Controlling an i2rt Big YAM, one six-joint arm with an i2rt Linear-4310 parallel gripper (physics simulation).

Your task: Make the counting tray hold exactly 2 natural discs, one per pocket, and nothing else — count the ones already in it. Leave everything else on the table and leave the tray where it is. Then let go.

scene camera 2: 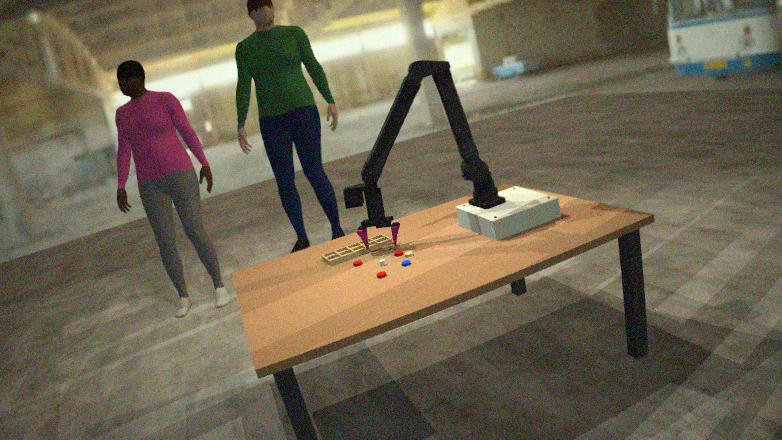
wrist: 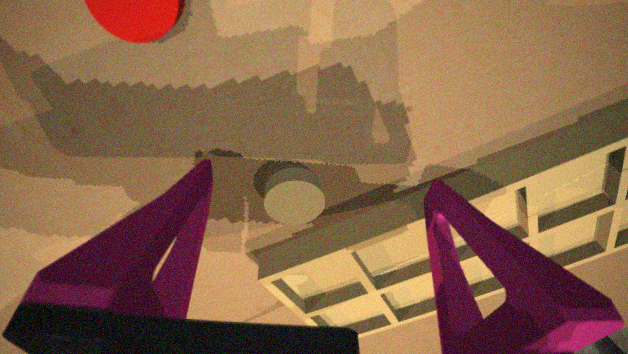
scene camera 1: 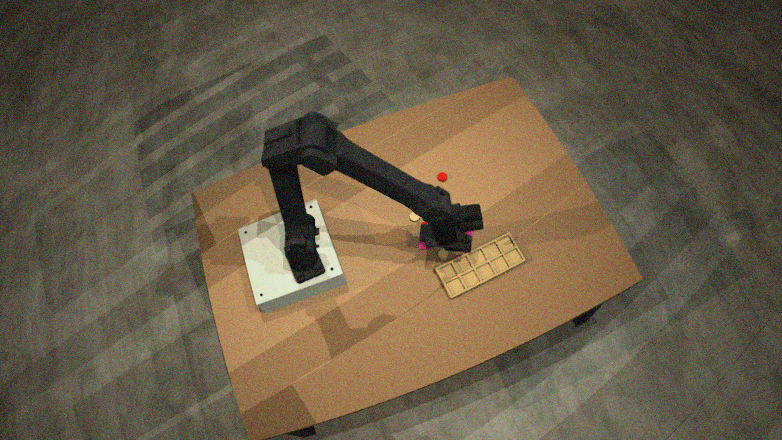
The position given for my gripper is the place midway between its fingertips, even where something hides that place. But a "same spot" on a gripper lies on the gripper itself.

My gripper shows in scene camera 2, in the wrist view [324,180] and in scene camera 1. A counting tray shows in scene camera 2, in the wrist view [371,272] and in scene camera 1. The same spot on the counting tray: [scene camera 1: 487,262] is [scene camera 2: 352,248]. One and the same spot on my gripper: [scene camera 1: 468,235] is [scene camera 2: 360,228].
